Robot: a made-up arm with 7 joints.
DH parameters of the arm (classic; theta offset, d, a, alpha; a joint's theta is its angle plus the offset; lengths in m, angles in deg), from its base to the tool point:
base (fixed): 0 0.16 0 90
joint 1: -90 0.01 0.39 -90
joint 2: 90 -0.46 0.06 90
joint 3: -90 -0.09 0.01 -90
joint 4: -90 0.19 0.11 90
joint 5: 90 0.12 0 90
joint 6: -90 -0.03 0.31 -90
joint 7: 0 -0.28 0.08 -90
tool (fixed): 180 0.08 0 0
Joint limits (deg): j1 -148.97..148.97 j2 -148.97..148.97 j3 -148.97..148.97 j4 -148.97..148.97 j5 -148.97..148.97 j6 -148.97..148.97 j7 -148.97..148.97
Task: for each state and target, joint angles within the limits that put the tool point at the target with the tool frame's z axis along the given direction. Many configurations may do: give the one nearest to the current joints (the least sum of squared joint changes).
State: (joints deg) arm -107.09 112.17 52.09 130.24 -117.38 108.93 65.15
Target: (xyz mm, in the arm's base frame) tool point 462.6 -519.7 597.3 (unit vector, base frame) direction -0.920 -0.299 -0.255
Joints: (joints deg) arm -140.89 124.13 60.53 122.03 -122.16 140.85 62.59
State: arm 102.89 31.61 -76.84 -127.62 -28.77 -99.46 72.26
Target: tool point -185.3 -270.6 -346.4 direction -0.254 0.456 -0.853
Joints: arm 75.61 23.12 -73.72 -101.16 -13.71 -100.25 84.24
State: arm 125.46 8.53 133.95 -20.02 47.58 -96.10 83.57
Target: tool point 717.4 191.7 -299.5 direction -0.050 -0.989 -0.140
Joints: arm 101.50 18.32 114.13 27.56 50.76 -50.74 74.03
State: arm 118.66 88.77 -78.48 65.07 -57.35 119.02 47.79
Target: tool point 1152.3 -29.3 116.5 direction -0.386 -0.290 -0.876
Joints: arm 147.46 68.35 -70.23 61.03 -75.16 105.65 52.15
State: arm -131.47 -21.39 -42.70 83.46 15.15 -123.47 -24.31
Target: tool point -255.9 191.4 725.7 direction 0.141 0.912 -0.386
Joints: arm -139.06 -7.10 -59.83 58.75 -16.88 -87.46 0.83
